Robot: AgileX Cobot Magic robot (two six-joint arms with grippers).
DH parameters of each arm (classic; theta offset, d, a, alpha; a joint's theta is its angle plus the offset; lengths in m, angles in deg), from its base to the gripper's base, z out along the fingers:
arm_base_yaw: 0 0.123 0 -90
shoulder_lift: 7.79 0 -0.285 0
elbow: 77.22 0 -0.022 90
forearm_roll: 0 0.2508 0 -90
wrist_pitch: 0 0 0.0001 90
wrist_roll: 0 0.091 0 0
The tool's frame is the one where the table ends.
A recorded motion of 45 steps. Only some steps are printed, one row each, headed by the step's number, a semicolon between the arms.
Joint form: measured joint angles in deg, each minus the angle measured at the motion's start. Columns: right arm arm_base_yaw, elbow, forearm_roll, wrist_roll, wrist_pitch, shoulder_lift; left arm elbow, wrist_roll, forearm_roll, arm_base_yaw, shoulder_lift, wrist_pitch.
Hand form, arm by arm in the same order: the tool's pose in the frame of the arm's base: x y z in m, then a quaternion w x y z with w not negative. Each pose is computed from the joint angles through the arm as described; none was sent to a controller.
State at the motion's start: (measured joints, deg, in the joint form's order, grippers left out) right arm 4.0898 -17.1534 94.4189 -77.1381 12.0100 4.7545; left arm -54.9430 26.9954 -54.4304 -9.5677 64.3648 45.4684
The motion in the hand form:
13: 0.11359 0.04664 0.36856 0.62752 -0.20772 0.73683 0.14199; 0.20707 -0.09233 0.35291 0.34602 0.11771 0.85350 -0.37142
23: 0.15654 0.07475 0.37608 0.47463 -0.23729 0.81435 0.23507; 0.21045 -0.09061 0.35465 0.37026 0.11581 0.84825 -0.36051
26: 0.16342 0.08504 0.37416 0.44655 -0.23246 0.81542 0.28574; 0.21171 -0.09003 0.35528 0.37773 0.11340 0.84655 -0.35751
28: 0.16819 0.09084 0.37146 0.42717 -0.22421 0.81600 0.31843; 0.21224 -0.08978 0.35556 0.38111 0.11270 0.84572 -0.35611
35: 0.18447 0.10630 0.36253 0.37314 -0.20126 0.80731 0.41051; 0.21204 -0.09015 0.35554 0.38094 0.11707 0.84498 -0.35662
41: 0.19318 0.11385 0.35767 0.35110 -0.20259 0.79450 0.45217; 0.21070 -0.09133 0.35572 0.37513 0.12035 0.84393 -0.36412
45: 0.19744 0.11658 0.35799 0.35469 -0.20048 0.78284 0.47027; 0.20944 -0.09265 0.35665 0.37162 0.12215 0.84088 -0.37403
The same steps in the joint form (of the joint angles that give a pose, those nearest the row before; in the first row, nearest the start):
13: 2.16 -23.49 -46.06 25.85 17.93 30.64; 0.06 2.72 -0.49 0.01 -0.16 4.00
23: 7.27 -35.07 -52.66 39.80 32.37 46.07; 0.11 4.21 -0.73 0.01 -0.25 1.22
26: 8.15 -35.77 -47.14 39.27 34.40 48.83; 0.11 4.51 -0.85 0.01 -0.25 0.27
28: 8.39 -35.85 -43.34 38.96 35.60 50.58; 0.11 4.70 -0.91 0.01 -0.25 -0.14
35: 8.48 -35.84 -31.20 35.91 39.46 56.21; 0.10 5.28 -1.14 0.01 -0.21 0.12
41: 8.48 -35.83 -24.92 32.23 42.08 59.34; 0.10 5.57 -1.89 0.01 -0.21 1.11
45: 8.48 -35.84 -21.21 29.67 42.31 60.44; 0.11 6.06 -3.16 0.01 -0.25 1.91

